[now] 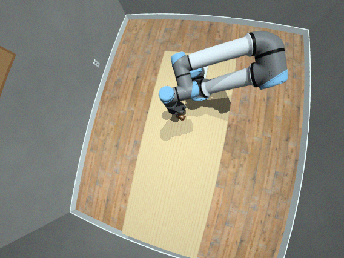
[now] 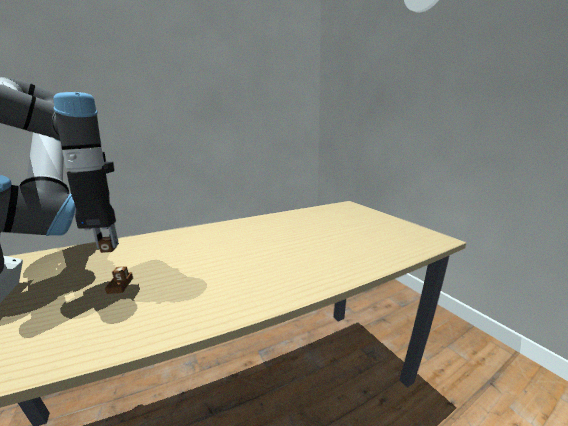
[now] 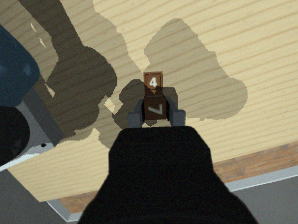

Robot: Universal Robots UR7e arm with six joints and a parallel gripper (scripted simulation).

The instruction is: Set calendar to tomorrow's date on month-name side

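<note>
Right now the dark brown calendar tray is 10 mm to the left of my hand and 130 mm below it.
</note>
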